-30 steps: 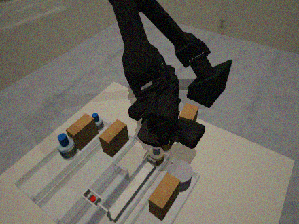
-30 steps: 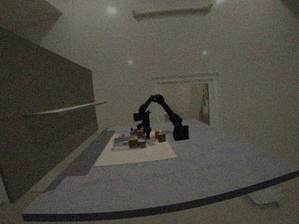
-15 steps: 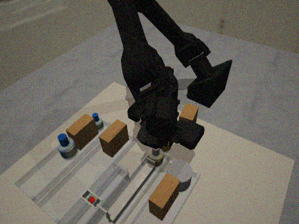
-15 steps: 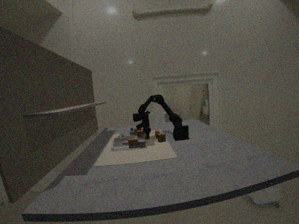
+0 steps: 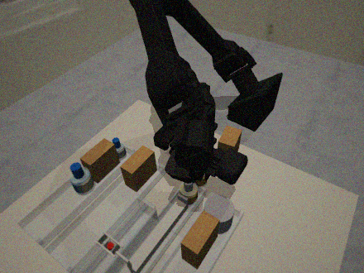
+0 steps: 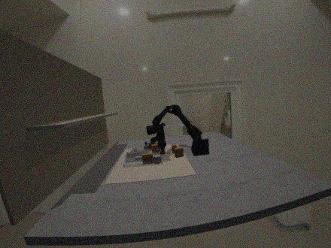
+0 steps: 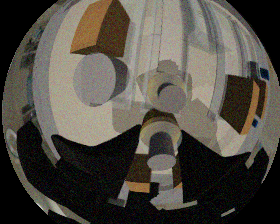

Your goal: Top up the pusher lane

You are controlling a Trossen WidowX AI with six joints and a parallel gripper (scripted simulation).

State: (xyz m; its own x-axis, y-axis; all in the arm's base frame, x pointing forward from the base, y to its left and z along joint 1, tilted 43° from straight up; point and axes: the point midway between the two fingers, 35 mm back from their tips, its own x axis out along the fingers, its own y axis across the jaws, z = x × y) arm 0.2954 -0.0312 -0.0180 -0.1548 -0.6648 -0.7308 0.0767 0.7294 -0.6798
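My gripper tip is now 5 cm short of the grey cylinder, 7 cm to the right of it and 2 cm above it. The rest, counted from my gripper tip: red button: 22 cm ahead, 6 cm to the right, 2 cm above; clear lane rack: 18 cm ahead, 4 cm to the right, 3 cm below.
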